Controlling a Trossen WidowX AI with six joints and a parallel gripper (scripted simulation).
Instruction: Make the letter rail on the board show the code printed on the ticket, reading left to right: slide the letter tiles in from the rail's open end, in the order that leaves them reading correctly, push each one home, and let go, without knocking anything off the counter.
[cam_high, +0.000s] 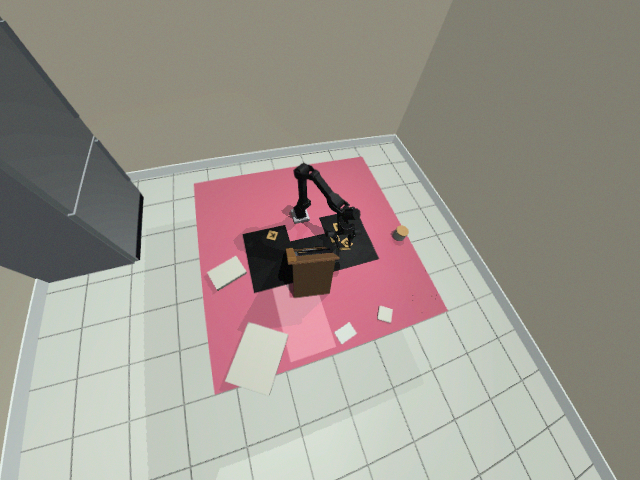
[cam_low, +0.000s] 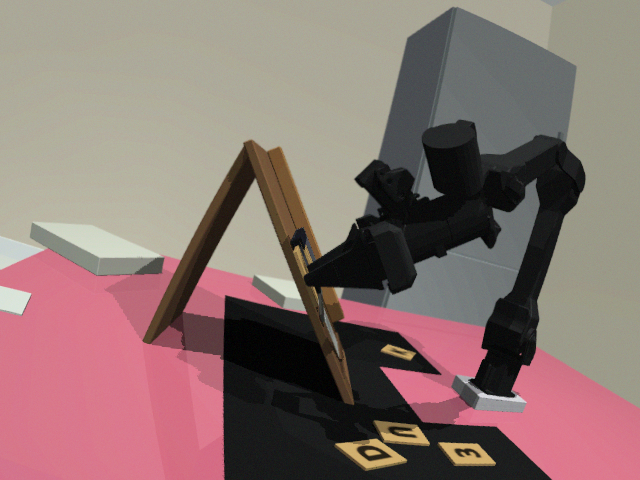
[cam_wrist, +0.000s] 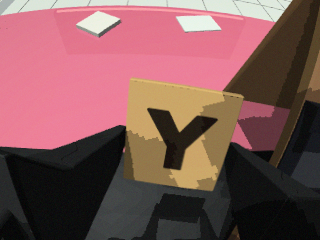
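The white ticket is 9 cm behind my gripper tip, 16 cm to the right of it and 9 cm below it. Round my gripper tip: black mat (18 cm behind, 13 cm to the right, 16 cm below).
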